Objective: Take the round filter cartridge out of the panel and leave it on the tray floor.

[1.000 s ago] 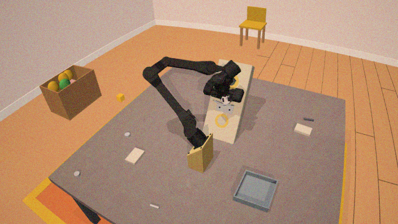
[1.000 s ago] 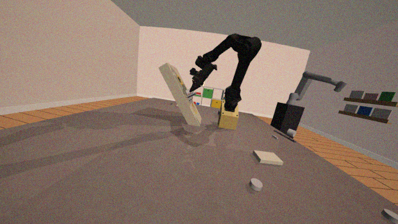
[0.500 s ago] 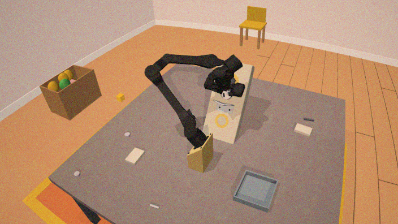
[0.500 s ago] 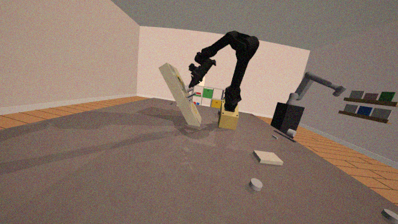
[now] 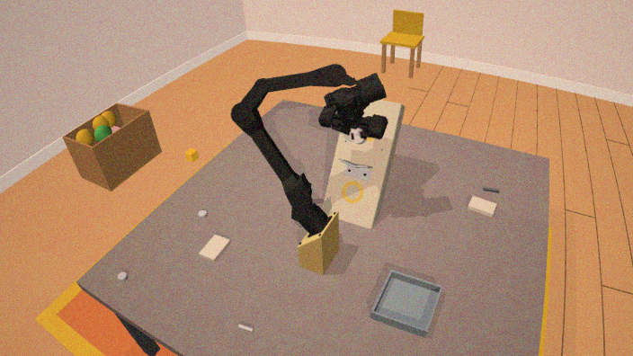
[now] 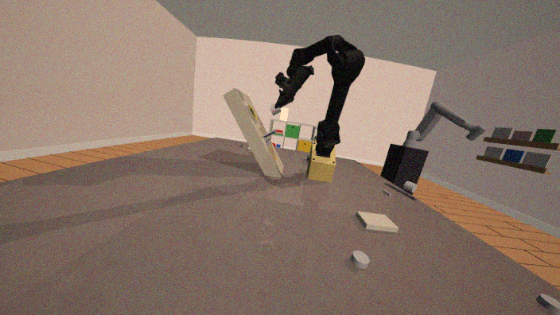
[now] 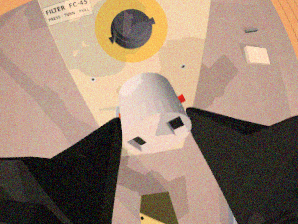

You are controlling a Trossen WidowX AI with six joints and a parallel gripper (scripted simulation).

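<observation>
Right now the grey tray is 300 mm behind my gripper tip, 280 mm to the right of it and 270 mm below it. Round my gripper tip: service panel 120 mm below, 70 mm ahead, 10 mm to the left; then dark pin 420 mm to the right, 280 mm below, 280 mm ahead; then round filter cartridge right at my gripper tip.
</observation>
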